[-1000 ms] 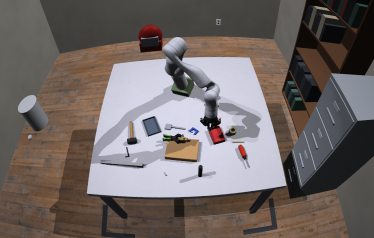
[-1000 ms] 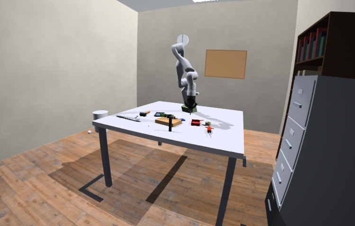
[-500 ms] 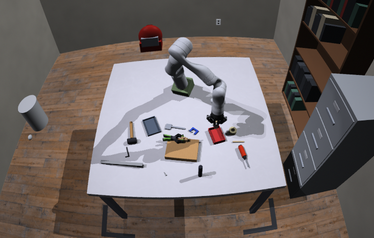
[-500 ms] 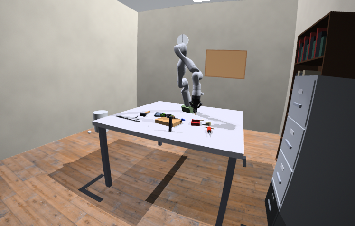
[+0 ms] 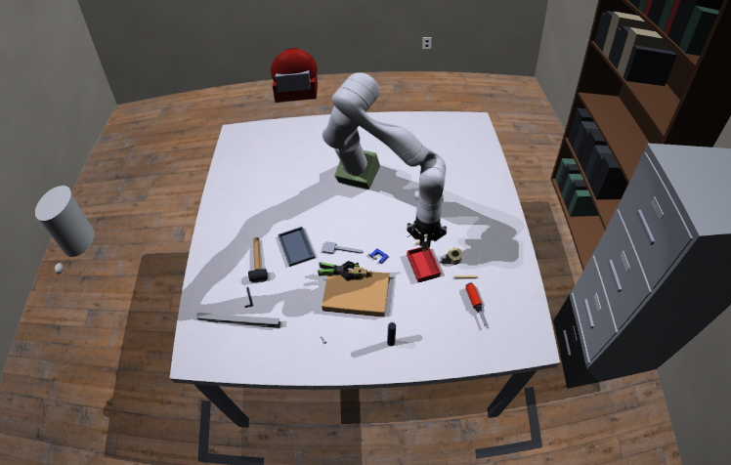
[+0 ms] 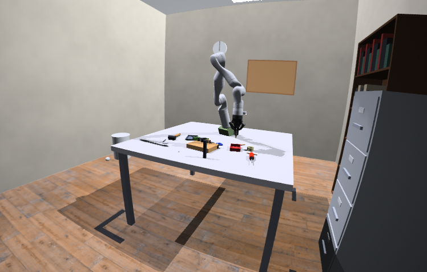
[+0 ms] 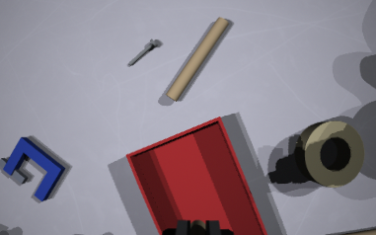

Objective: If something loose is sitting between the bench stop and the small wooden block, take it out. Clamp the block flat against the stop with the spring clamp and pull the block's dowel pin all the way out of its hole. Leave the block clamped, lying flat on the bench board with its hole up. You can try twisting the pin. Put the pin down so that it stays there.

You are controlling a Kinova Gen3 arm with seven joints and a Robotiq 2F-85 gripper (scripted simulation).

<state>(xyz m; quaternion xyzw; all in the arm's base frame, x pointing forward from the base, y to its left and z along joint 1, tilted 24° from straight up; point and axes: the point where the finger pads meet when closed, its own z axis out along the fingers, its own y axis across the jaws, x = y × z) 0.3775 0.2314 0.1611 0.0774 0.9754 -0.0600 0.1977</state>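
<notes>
My hand is 120 mm above the red tray. Round my hand: round dowel pin: 20 mm below; wooden bench board: 230 mm to the right, 100 mm below, 90 mm ahead; wooden block: 210 mm to the right, 90 mm below, 40 mm ahead.
</notes>
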